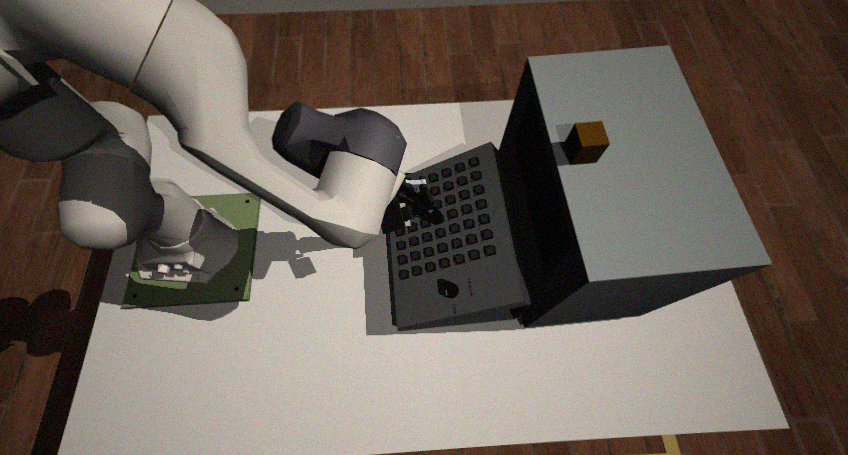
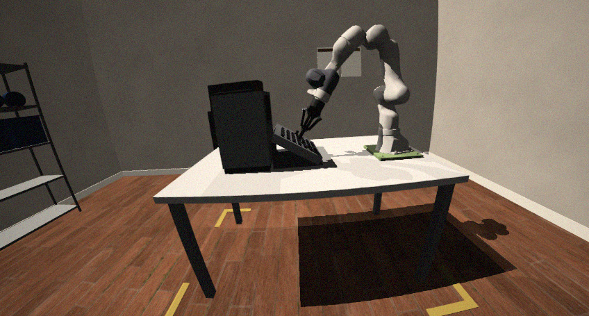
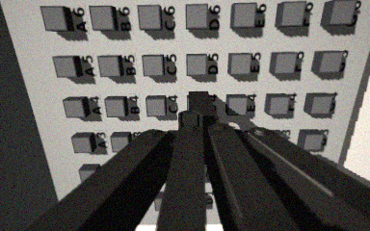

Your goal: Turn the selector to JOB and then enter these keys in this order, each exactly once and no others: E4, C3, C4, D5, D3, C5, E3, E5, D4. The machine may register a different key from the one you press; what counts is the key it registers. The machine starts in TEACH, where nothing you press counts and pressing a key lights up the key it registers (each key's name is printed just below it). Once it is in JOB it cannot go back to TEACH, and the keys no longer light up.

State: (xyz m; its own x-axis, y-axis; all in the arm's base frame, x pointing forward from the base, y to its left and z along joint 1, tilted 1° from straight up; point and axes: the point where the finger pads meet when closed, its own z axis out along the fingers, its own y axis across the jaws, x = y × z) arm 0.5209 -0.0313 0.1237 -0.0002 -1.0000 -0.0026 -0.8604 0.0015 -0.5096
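Right now my hand is 7 cm to the left of the c6 key, 5 cm short of it and 1 cm above it. From my hand the other things lie so: a5 key: 11 cm ahead, 3 cm to the right, 2 cm above; then key C5: 5 cm ahead, 3 cm to the right, 1 cm below; then sloped keypad: 7 cm below, 5 cm to the right, 5 cm ahead.
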